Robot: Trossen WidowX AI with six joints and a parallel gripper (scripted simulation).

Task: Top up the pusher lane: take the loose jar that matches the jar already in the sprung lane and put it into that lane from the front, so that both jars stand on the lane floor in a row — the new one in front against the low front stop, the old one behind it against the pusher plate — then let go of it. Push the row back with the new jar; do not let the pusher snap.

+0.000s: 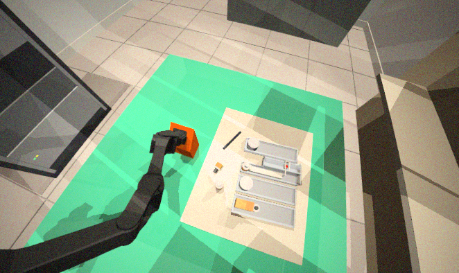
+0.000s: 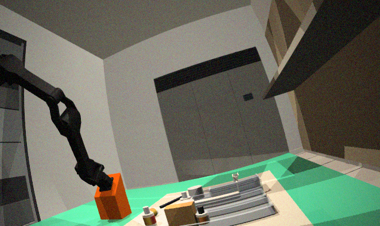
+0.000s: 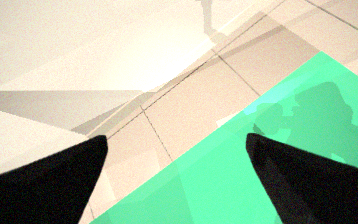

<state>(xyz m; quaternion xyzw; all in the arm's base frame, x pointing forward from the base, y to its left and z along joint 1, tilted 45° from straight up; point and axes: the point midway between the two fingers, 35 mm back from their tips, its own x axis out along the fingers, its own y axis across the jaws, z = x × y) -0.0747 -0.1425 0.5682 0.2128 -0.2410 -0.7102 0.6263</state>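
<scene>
Now: gripper tip 440 mm short of the brown box, 340 mm to the right of it and 370 mm above it. The rest, counted from my gripper tip: pusher plate (520 mm ahead, 550 mm to the left, 360 mm below); black rod (310 mm ahead, 640 mm to the left, 410 mm below); grey lane rack (560 mm ahead, 540 mm to the left, 390 mm below).
</scene>
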